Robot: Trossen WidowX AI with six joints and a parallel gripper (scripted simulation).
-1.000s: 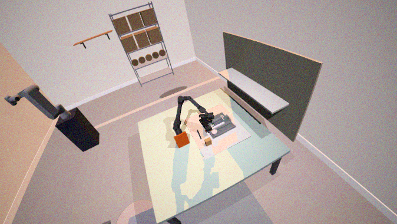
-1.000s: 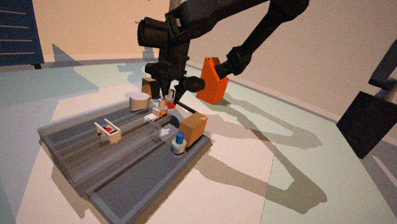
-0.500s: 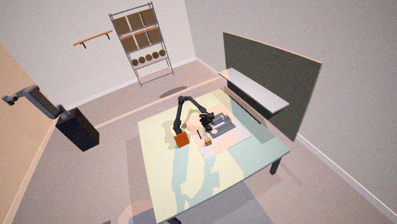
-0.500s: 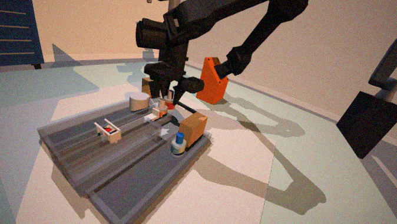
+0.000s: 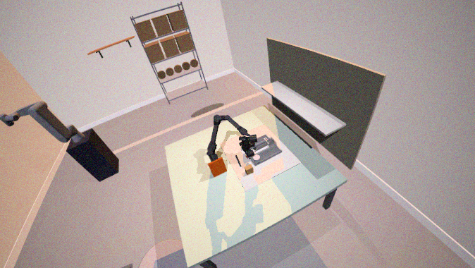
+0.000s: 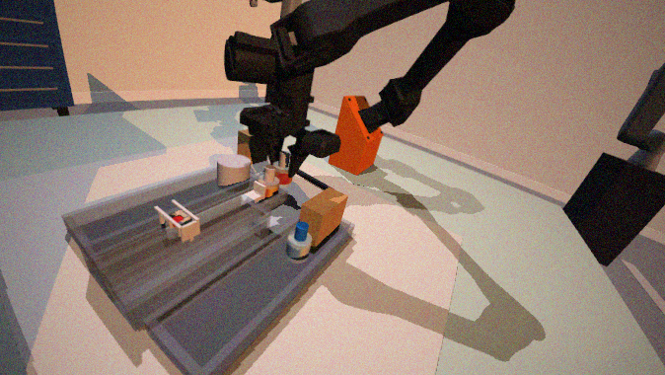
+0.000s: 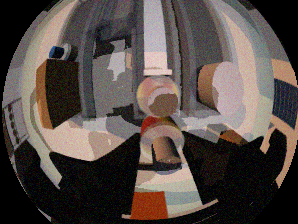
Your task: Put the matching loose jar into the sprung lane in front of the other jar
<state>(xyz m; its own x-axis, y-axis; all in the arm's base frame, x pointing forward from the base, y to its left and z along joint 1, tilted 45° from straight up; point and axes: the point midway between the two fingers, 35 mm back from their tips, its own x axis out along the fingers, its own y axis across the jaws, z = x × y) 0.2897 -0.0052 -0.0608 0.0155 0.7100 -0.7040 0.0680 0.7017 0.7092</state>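
Right now the tan cylinder is 50 mm ahead of my gripper tip, 80 mm to the right of it and 20 mm below it. Round my gripper tip: cream pusher frame: 150 mm ahead, 20 mm to the left; then blue-capped jar: 120 mm ahead, 120 mm to the left, 10 mm below; then black pen: 90 mm behind, 30 mm to the left, 40 mm below.
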